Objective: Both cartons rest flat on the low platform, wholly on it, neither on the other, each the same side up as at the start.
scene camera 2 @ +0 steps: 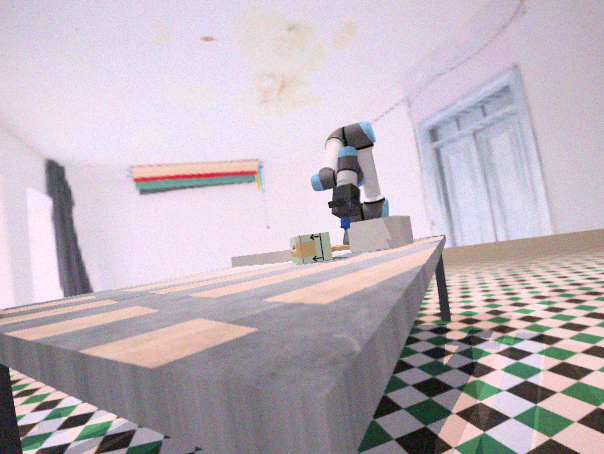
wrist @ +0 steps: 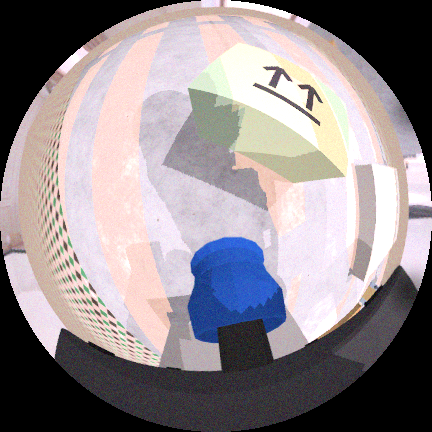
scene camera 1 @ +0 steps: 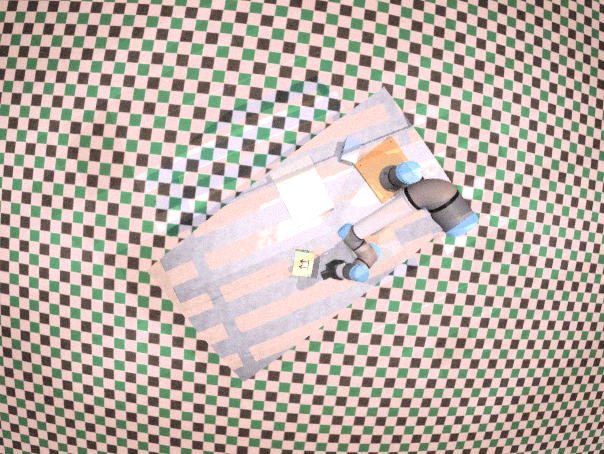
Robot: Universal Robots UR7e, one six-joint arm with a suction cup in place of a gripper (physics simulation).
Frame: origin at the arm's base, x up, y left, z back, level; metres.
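Seen in the pictures: end effector, tool point: (scene camera 2: 345, 227) (wrist: 227, 267); arm's base, origin of the base link: (scene camera 1: 391, 178).
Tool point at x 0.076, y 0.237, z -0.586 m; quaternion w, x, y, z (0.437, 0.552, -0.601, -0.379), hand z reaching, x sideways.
Offsets run from my tool point to a thing's middle.
The pale green carton {dx -0.055, dy -0.088, dz -0.108 m} (scene camera 1: 303, 263) (scene camera 2: 310, 248) (wrist: 285, 100) stands on the table, off the platform, with two dark arrows on top and a tan tape band. The low white platform {dx -0.076, dy -0.437, dz +0.096 m} (scene camera 1: 304, 195) (scene camera 2: 260, 258) (wrist: 384, 215) lies apart from it. The blue-and-white carton {dx -0.059, dy -0.489, dz +0.440 m} (scene camera 1: 351, 150) is on the table between the platform and the orange plate; a small part of it shows at the lower right in the wrist view, and I cannot make it out in scene camera 2. My gripper (scene camera 1: 334, 270) (scene camera 2: 345, 223) (wrist: 227, 250), a blue suction cup, is open, raised above the table beside the green carton, touching nothing.
The orange plate (scene camera 1: 372, 164) lies under the arm's base, close to the blue-and-white carton. A large grey box {dx -0.040, dy +0.029, dz +0.280 m} (scene camera 2: 377, 235) stands on the table near the arm; in scene camera 1 the arm partly covers it. The arm's forearm passes over the table between the base and the gripper.
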